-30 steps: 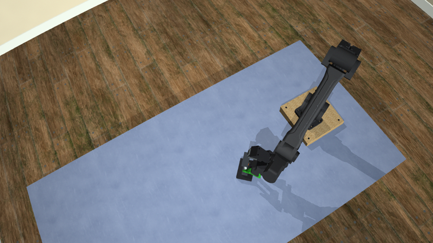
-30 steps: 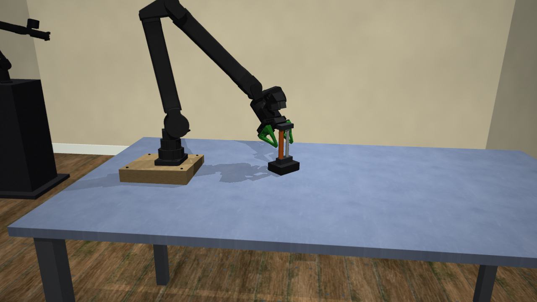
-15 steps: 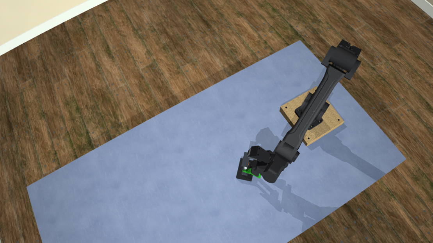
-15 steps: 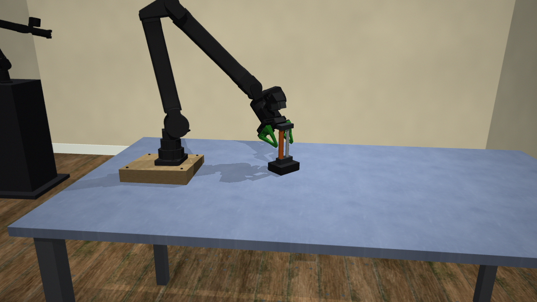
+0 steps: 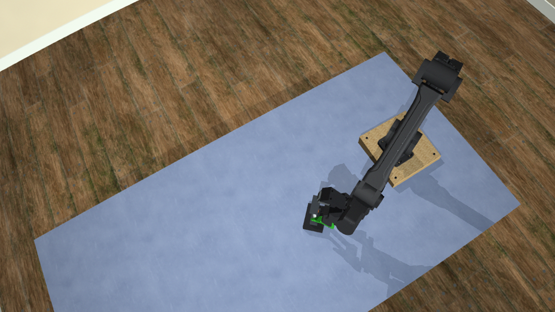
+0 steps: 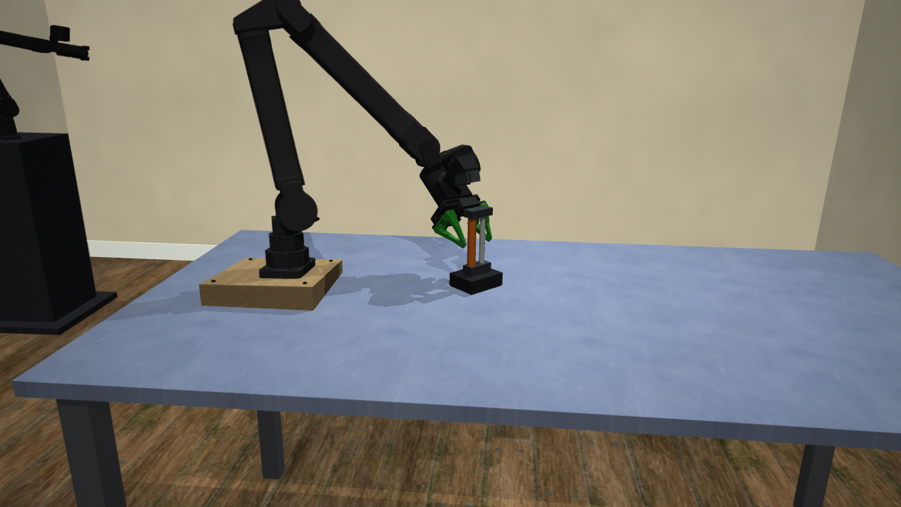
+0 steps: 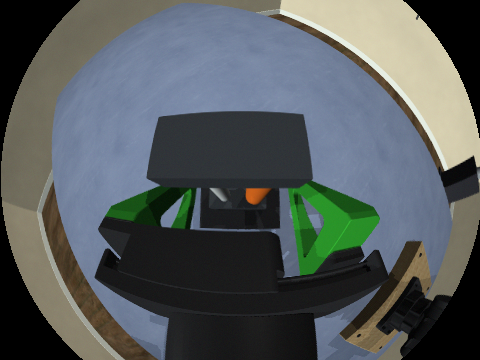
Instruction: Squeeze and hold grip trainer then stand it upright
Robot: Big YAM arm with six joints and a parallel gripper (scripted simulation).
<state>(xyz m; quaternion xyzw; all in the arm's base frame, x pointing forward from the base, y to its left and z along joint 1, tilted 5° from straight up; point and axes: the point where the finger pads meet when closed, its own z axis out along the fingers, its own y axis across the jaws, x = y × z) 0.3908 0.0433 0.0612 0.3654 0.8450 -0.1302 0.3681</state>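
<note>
Right now the grip trainer is 10 mm below my hand and 10 mm ahead of it. From my hand the other things lie so: thin grey bar: 10 mm to the left, 10 mm ahead.
</note>
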